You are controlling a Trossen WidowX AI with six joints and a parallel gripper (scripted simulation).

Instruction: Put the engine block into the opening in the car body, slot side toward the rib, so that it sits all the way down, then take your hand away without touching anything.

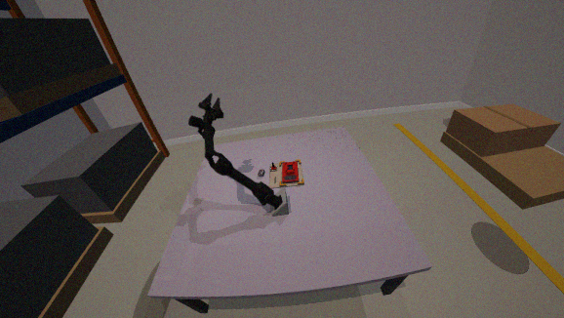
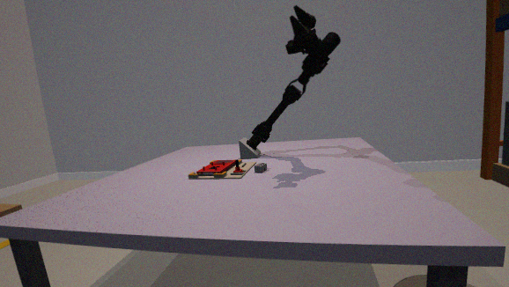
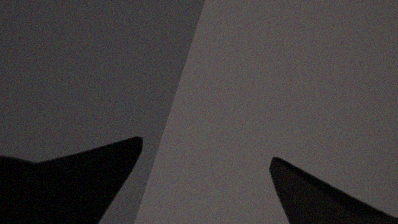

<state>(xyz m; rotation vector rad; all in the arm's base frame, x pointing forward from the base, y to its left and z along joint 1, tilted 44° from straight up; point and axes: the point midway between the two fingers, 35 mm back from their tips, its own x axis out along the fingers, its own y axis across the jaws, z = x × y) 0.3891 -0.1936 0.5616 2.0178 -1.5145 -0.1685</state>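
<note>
The grey engine block lies 13 cm behind my gripper tip, 16 cm to the right of it and 56 cm below it. Round my gripper tip: beige base plate 18 cm behind, 34 cm to the right, 56 cm below.
</note>
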